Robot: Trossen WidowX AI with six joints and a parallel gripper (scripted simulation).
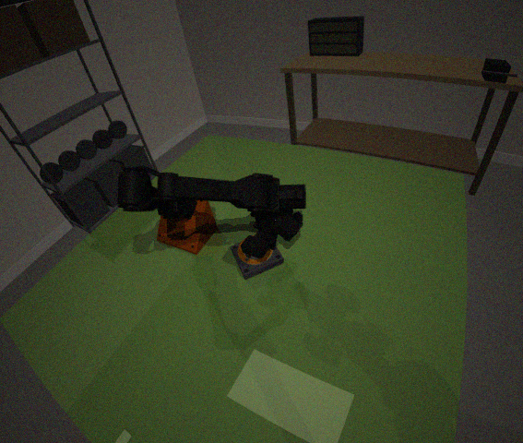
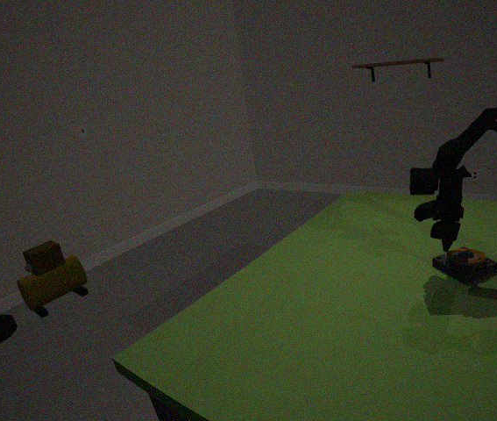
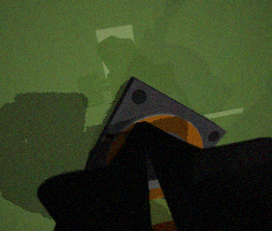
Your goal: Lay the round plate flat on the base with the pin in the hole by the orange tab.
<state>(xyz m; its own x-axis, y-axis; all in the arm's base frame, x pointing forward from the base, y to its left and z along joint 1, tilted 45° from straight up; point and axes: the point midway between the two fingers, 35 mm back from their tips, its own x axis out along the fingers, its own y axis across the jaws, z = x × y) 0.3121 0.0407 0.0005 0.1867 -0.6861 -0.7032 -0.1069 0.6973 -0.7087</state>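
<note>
Right now my gripper tip is 30 mm past the round plate, 10 mm to the left of it and 10 mm above it.
</note>
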